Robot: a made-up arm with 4 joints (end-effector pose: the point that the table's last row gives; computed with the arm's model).
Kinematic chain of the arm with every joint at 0, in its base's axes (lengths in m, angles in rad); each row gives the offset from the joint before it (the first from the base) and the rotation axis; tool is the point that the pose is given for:
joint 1: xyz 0 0 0.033 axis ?
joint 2: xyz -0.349 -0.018 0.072 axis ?
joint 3: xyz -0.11 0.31 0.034 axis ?
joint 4: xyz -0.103 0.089 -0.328 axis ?
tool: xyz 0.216 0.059 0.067
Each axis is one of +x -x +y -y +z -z.
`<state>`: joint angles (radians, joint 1 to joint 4).
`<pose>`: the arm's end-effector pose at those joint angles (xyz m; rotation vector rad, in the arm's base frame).
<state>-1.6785 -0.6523 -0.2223 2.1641</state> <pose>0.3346 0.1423 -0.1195 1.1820 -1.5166 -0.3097</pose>
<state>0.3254 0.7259 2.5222 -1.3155</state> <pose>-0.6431 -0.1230 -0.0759 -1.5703 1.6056 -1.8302</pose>
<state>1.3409 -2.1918 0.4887 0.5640</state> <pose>-0.3677 -0.1232 0.2558 2.2116 -1.3068 0.9275</pose>
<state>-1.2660 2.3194 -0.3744 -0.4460</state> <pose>0.3220 0.6180 0.3307 1.3883 1.5669 -0.0720</pose>
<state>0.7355 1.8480 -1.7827 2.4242</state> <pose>-0.7195 -0.1084 0.3178 -0.8276 -2.0607 1.1781</pose>
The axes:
joint 1: +z
joint 2: +y
joint 3: -z
joint 4: +x

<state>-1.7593 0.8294 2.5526 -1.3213</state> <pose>0.2132 0.6417 -0.0396 -0.4540 -1.8462 0.9075</pose>
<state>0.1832 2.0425 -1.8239 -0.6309</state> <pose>-0.5109 0.2687 0.5049 1.2450 1.0243 1.4747</pose>
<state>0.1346 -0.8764 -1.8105 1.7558</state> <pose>-0.3046 0.3612 -0.1682 0.4484 0.9263 1.6356</pose>
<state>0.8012 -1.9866 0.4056 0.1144</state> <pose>-0.3862 0.1418 0.2390 1.2181 -1.6457 0.3533</pose>
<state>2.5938 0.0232 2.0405 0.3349</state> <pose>0.2756 -0.3271 -0.1051 0.3090 0.0768 0.5504</pose>
